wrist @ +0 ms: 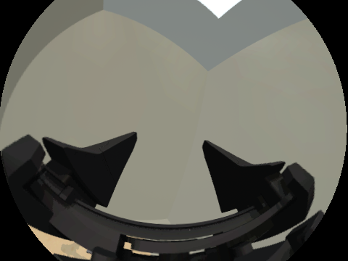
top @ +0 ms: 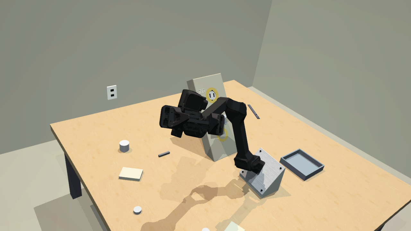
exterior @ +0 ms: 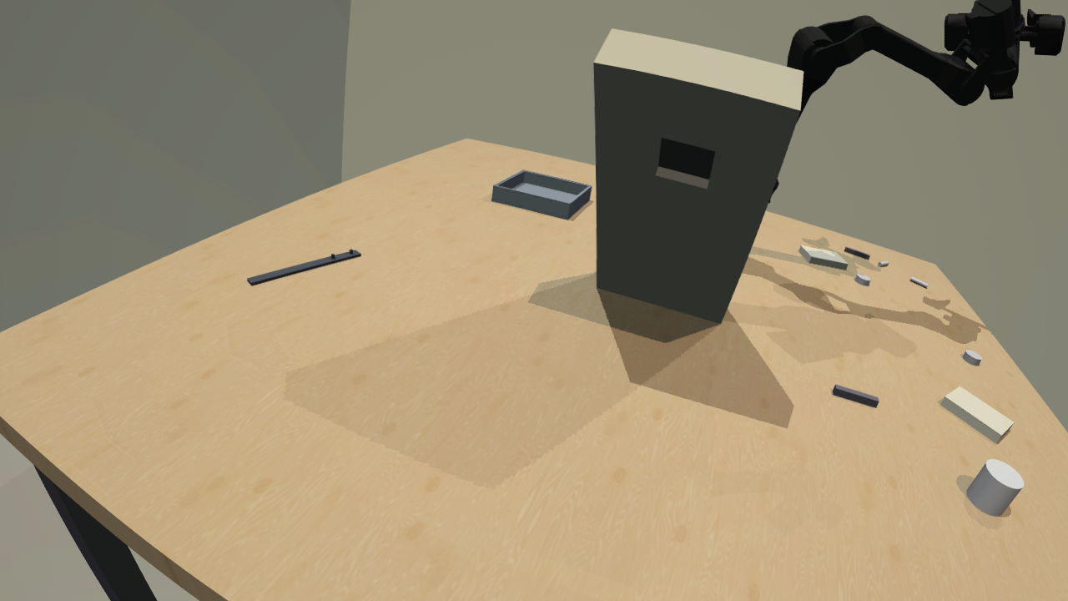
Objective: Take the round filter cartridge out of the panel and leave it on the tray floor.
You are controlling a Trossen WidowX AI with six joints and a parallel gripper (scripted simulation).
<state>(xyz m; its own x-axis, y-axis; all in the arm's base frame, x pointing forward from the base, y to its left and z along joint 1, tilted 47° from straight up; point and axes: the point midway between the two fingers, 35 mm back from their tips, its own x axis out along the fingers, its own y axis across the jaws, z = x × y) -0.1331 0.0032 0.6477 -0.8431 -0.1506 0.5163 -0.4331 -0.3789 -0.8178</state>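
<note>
My gripper tip is 470 mm short of the round grey filter cartridge, 520 mm to the left of it and 300 mm above it. From my gripper tip the other things lie so: grey tray: 760 mm to the right, 550 mm below; then grey service panel: 420 mm ahead, 510 mm to the right, 380 mm below.
</note>
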